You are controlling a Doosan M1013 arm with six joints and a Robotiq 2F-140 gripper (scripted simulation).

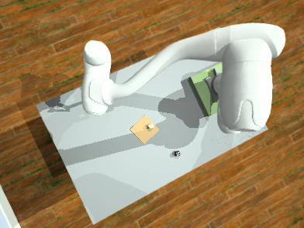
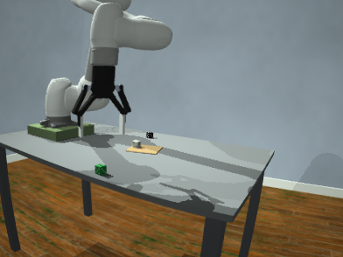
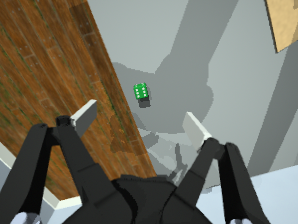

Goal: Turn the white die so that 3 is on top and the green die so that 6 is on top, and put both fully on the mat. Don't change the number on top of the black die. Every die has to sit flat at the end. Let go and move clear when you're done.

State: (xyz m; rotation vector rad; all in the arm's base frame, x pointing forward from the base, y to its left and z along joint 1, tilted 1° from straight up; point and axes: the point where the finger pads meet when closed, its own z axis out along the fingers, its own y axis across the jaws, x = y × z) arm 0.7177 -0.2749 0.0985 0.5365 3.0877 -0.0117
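The green die lies 130 mm below my hand and 10 mm behind it. From my hand the other things lie so: white die 370 mm to the left, 170 mm behind, 120 mm below; black die 610 mm to the left, 280 mm behind, 130 mm below; tan mat 380 mm to the left, 140 mm below, 120 mm behind.
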